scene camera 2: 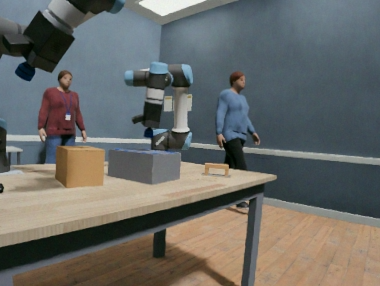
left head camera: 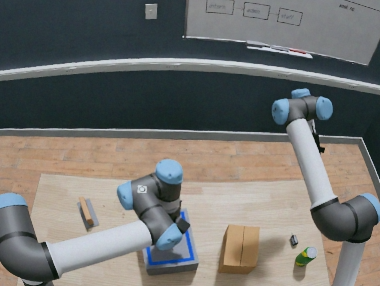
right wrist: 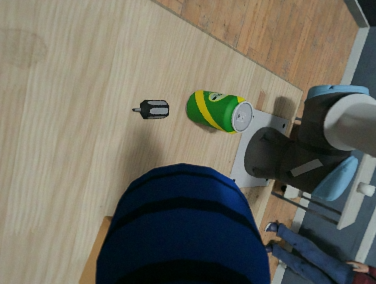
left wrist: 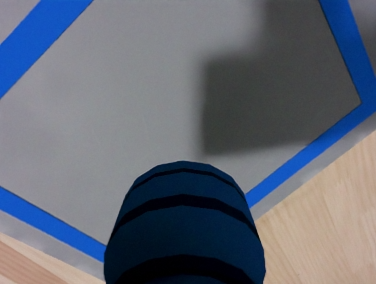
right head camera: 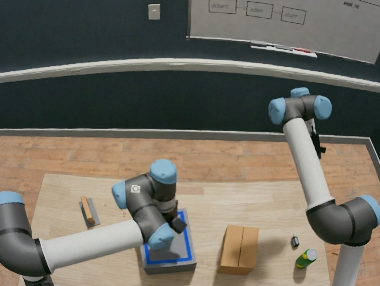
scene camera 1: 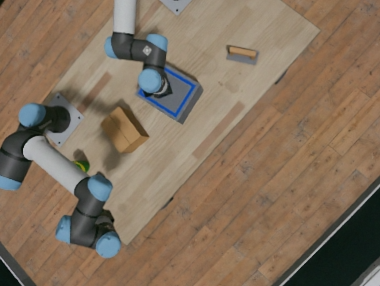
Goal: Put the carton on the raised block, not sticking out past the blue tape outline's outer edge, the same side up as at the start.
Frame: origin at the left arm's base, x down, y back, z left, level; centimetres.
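Seen in the pictures: left end effector, tool point: (scene camera 2: 148, 136) (left wrist: 185, 213); right end effector, tool point: (scene camera 2: 22, 75) (right wrist: 183, 221); right arm's base, origin of the base link: (right wrist: 260, 151) (scene camera 1: 58, 119).
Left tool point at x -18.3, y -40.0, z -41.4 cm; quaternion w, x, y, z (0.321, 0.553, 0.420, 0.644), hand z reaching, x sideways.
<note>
Pixels of each thing's top centre, then the offset from my left tool point to it.
- brown carton, middle of its top: (right head camera: 241, 246) (left head camera: 242, 245) (scene camera 2: 79, 147) (scene camera 1: 119, 129) dx +5.3, dy +4.2, dz -29.1 cm
- raised grey block, middle of its top: (left wrist: 182, 126) (left head camera: 166, 238) (right head camera: 165, 237) (scene camera 2: 145, 150) (scene camera 1: 166, 89) dx +6.3, dy +1.2, dz -0.3 cm
- green can, middle of its top: (right wrist: 243, 117) (right head camera: 312, 254) (left head camera: 312, 252) (scene camera 1: 71, 167) dx +6.1, dy +9.5, dz -60.3 cm
- small black tool, middle of its top: (right wrist: 154, 111) (right head camera: 296, 239) (left head camera: 295, 237) dx +15.4, dy -1.8, dz -57.0 cm
- wooden-handled float, middle of its top: (left head camera: 84, 207) (right head camera: 85, 206) (scene camera 1: 242, 50) (scene camera 2: 217, 163) dx +12.3, dy -10.7, dz +37.2 cm
The brown carton (left head camera: 241, 250) (right head camera: 239, 250) (scene camera 1: 124, 130) (scene camera 2: 80, 167) stands upright on the table beside the raised grey block (left head camera: 172, 270) (right head camera: 170, 269) (scene camera 2: 130, 165) (left wrist: 100, 125); its edge shows in the right wrist view. The blue tape outline (left head camera: 172, 261) (left wrist: 30, 37) runs around the block's top, which bears no object. My left gripper, a blue suction cup (scene camera 2: 148, 132) (left wrist: 184, 220), hangs a little above the block and holds nothing, so it is open. My right gripper (scene camera 2: 25, 71) (right wrist: 182, 225) is high above the table, away from the carton, open with nothing on its cup.
A green can (left head camera: 305, 256) (right head camera: 306, 258) (right wrist: 215, 111) and a small black tool (left head camera: 294, 240) (right head camera: 295, 242) (right wrist: 155, 109) are on the carton's other side from the block. A wooden-handled float (left head camera: 86, 210) (scene camera 1: 242, 52) (scene camera 2: 217, 166) lies beyond the block. Two people stand behind the table.
</note>
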